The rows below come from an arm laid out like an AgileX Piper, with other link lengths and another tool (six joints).
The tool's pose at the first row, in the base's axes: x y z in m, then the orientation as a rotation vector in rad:
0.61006, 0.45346, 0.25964, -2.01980, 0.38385, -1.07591
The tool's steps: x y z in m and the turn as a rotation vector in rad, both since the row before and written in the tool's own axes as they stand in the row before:
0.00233, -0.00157, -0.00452, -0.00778, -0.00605, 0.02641
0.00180, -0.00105, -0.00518, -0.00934, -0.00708, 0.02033
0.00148, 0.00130, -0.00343, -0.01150, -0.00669, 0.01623
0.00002, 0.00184, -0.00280, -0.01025, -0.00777, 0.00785
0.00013, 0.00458, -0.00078, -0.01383, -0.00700, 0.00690
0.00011, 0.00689, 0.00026, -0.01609, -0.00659, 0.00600
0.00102, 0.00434, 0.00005, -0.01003, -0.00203, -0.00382
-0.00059, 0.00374, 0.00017, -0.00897, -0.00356, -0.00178
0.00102, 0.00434, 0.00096, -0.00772, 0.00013, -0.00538
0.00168, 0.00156, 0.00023, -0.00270, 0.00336, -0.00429
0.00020, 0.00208, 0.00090, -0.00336, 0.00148, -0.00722
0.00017, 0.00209, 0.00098, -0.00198, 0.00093, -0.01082
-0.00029, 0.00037, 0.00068, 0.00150, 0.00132, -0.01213
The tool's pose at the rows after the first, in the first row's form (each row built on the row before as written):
0.60767, 0.45081, 0.26359, -2.01896, 0.41105, -1.05343
0.60454, 0.44777, 0.26708, -2.02213, 0.43265, -1.03346
0.60279, 0.44434, 0.26799, -2.02851, 0.45173, -1.01623
0.60066, 0.44179, 0.26753, -2.03759, 0.46133, -1.00288
0.60024, 0.43851, 0.26426, -2.04985, 0.47252, -0.99068
0.60057, 0.43433, 0.25878, -2.06426, 0.48438, -0.97923
0.60122, 0.43104, 0.25584, -2.07563, 0.48538, -0.97871
0.60093, 0.42914, 0.25257, -2.08579, 0.48700, -0.97538
0.60224, 0.42624, 0.24930, -2.09493, 0.48617, -0.97819
0.60345, 0.42434, 0.24882, -2.09785, 0.48514, -0.98417
0.60423, 0.42331, 0.24695, -2.10337, 0.48059, -0.98974
0.60506, 0.42231, 0.24503, -2.10942, 0.47130, -0.99683
0.60540, 0.42256, 0.24432, -2.11274, 0.45879, -1.00523

